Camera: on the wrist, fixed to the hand. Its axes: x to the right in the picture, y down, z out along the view.
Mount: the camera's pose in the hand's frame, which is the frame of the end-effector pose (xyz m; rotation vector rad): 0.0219 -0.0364 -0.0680 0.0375 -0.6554 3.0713
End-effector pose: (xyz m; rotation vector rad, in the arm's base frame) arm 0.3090 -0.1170 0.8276 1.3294 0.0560 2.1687
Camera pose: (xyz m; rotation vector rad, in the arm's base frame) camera 0.2623 -0.0583 0.7992 -0.4171 1.1591 -0.3941
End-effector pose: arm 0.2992 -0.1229 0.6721 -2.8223 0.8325 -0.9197
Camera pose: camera 0.2932 -0.0958 0.7473 0.5201 2.2834 0.5579
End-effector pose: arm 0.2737 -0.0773 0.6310 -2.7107 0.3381 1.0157
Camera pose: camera 0.3421 -0.0654 0.6711 -0.4926 -2.3431 -0.8015
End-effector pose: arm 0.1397 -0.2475 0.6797 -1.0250 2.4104 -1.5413
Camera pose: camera 0.1117 -0.2176 0.7486 1.5118 0.7070 0.2500
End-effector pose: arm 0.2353 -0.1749 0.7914 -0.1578 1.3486 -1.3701
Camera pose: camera 0.1566 -0.1620 0.7835 0.9985 -0.1338 1.2608
